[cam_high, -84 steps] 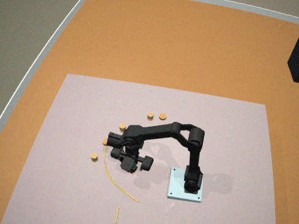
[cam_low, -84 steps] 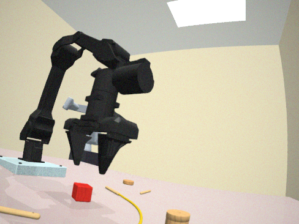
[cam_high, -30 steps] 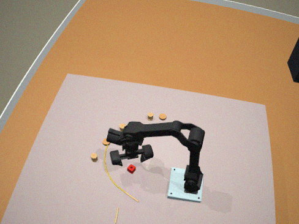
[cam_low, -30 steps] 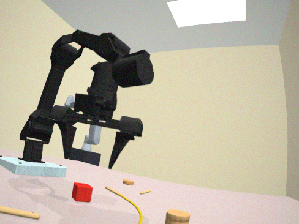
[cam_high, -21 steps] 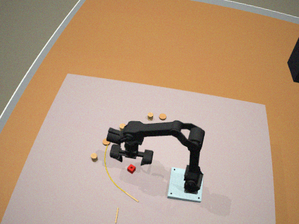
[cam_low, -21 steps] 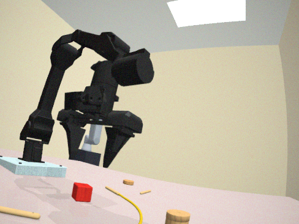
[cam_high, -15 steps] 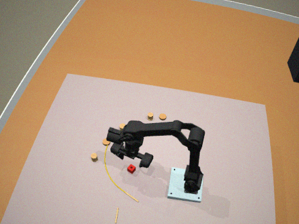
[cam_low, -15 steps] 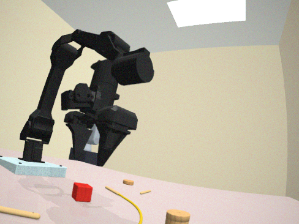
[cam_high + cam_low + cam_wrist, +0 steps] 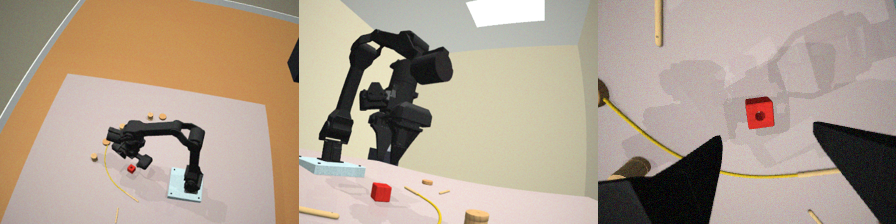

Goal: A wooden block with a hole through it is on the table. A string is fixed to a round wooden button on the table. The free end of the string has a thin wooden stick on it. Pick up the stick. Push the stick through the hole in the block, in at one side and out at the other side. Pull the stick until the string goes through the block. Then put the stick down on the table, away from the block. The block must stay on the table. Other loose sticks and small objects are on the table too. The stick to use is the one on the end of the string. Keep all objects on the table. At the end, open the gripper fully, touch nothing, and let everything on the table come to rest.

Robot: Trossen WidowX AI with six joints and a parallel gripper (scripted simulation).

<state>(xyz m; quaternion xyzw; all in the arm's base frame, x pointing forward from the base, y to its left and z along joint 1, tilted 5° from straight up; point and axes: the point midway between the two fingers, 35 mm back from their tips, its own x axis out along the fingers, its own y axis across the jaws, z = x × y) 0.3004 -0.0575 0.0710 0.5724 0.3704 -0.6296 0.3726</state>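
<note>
My gripper tip is now 6 cm above the red block. The rest, counted from my gripper tip: round button: 16 cm ahead, 13 cm to the right, 7 cm below.
</note>
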